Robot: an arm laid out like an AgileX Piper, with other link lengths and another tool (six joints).
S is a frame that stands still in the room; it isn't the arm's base.
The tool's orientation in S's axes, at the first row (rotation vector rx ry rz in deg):
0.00 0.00 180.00
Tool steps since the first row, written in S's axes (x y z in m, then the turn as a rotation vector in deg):
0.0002 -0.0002 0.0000 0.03 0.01 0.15
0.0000 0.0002 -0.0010 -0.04 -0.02 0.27
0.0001 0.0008 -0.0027 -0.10 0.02 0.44
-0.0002 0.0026 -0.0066 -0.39 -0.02 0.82
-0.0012 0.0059 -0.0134 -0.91 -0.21 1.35
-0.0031 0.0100 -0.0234 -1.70 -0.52 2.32
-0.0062 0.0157 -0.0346 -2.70 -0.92 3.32
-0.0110 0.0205 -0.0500 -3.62 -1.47 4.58
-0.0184 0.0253 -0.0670 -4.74 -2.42 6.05
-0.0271 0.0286 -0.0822 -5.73 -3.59 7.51
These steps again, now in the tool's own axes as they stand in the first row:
-0.0002 0.0002 0.0000 -0.03 -0.01 0.15
0.0000 -0.0002 -0.0010 0.04 0.02 0.27
-0.0001 -0.0008 -0.0027 0.10 -0.02 0.44
0.0002 -0.0026 -0.0066 0.39 0.02 0.82
0.0012 -0.0059 -0.0134 0.91 0.21 1.35
0.0031 -0.0100 -0.0234 1.70 0.52 2.32
0.0062 -0.0157 -0.0346 2.70 0.92 3.32
0.0110 -0.0205 -0.0500 3.62 1.47 4.58
0.0184 -0.0253 -0.0670 4.74 2.42 6.05
0.0271 -0.0286 -0.0822 5.73 3.59 7.51

